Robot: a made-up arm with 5 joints. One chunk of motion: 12 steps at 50 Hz.
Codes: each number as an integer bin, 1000 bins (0 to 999) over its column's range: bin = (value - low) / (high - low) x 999, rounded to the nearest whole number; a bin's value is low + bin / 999 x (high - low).
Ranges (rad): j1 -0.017..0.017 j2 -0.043..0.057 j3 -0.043..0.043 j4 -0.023..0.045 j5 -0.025..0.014
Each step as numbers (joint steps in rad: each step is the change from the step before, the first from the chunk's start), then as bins.
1 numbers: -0.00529 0.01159 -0.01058 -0.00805 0.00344
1 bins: 344 545 377 220 729
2 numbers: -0.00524 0.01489 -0.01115 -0.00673 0.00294
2 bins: 346 578 370 239 716
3 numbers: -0.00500 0.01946 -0.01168 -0.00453 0.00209
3 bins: 353 624 364 271 694
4 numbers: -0.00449 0.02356 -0.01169 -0.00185 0.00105
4 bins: 368 665 364 311 667
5 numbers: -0.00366 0.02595 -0.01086 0.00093 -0.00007
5 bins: 392 689 373 352 639
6 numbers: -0.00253 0.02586 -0.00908 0.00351 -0.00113
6 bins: 425 688 394 389 611
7 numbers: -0.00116 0.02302 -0.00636 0.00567 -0.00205
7 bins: 465 660 426 421 588
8 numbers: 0.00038 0.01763 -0.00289 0.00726 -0.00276
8 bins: 511 606 466 445 570
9 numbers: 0.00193 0.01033 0.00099 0.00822 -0.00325
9 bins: 556 533 511 459 557
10 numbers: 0.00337 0.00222 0.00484 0.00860 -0.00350
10 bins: 599 452 556 464 551
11 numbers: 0.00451 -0.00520 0.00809 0.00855 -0.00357
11 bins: 632 378 593 464 549
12 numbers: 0.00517 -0.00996 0.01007 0.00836 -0.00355
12 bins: 651 330 616 461 549
